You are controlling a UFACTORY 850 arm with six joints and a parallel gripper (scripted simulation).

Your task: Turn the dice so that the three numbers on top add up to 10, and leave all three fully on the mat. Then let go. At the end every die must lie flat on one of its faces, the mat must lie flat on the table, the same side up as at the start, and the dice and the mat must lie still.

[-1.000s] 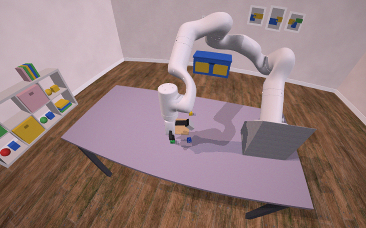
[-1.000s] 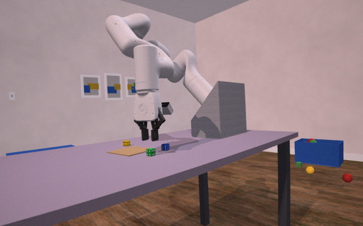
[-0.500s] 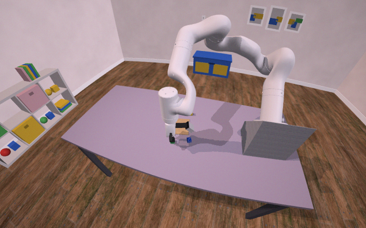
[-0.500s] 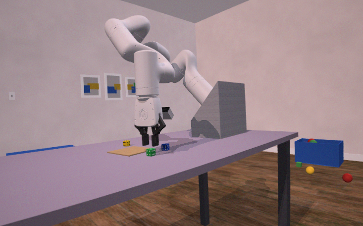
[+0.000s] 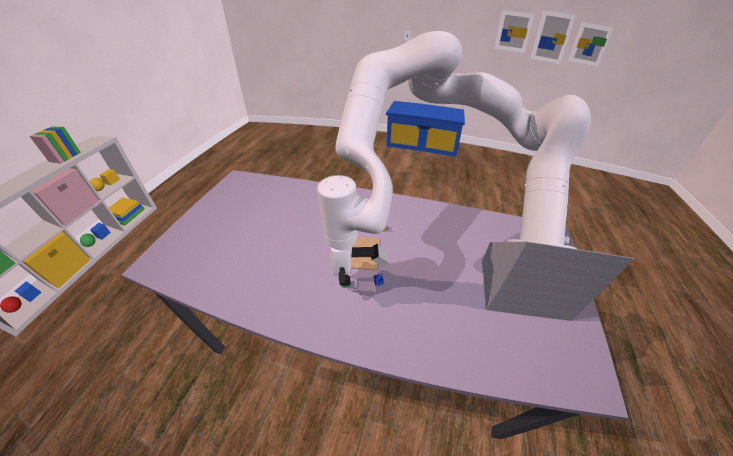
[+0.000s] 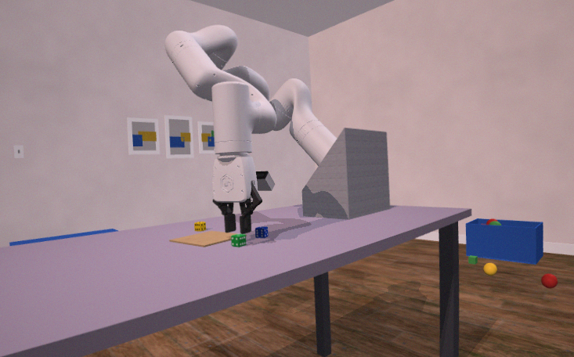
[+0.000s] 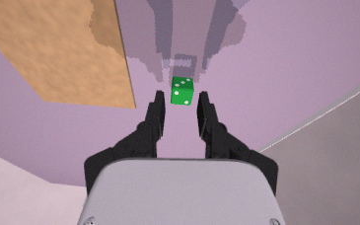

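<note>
Now: hand 4 cm above the green die. Round my hand: blue die: 9 cm behind, 3 cm to the right, 4 cm below; tan mat: 14 cm to the right, 5 cm below; yellow die: 5 cm behind, 27 cm to the right, 4 cm below.
</note>
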